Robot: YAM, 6 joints.
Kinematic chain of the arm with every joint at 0, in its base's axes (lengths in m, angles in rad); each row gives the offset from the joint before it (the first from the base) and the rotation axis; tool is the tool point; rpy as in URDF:
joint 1: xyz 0 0 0.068 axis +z
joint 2: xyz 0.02 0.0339 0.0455 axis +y
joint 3: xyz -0.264 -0.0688 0 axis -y
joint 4: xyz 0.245 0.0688 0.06 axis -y
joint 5: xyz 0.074 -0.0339 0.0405 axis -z
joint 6: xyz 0.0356 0 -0.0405 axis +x
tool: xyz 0 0 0 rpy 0 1.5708 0
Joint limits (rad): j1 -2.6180..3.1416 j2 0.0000..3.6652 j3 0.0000..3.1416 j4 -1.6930..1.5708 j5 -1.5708..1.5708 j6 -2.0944..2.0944
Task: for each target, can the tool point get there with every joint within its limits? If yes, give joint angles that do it. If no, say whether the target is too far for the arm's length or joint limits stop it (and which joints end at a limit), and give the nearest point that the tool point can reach.
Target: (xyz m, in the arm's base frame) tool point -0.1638 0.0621 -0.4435
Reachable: no: joint limits stop it (at a limit: joint 2) | nearest point -0.1749 0.0663 -0.3751 | short by 0.069 m
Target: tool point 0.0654 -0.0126 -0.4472
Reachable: no: joint limits stop it (at a limit: joint 2) | nearest point 0.1053 -0.0203 -0.3516 | short by 0.104 m
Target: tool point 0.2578 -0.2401 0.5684
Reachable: yes | joints 2.3169 0.6900 2.7450 -0.4782 0.8330 -0.1329
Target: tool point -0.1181 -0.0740 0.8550
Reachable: no: too far | nearest point -0.1012 -0.0634 0.7314 | short by 0.125 m
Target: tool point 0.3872 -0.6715 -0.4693
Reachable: no: too far | nearest point 0.2615 -0.4535 -0.2538 | short by 0.331 m
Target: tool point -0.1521 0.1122 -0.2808
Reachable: yes | joints 2.5760 3.3534 1.1406 0.7268 0.3806 -0.9948
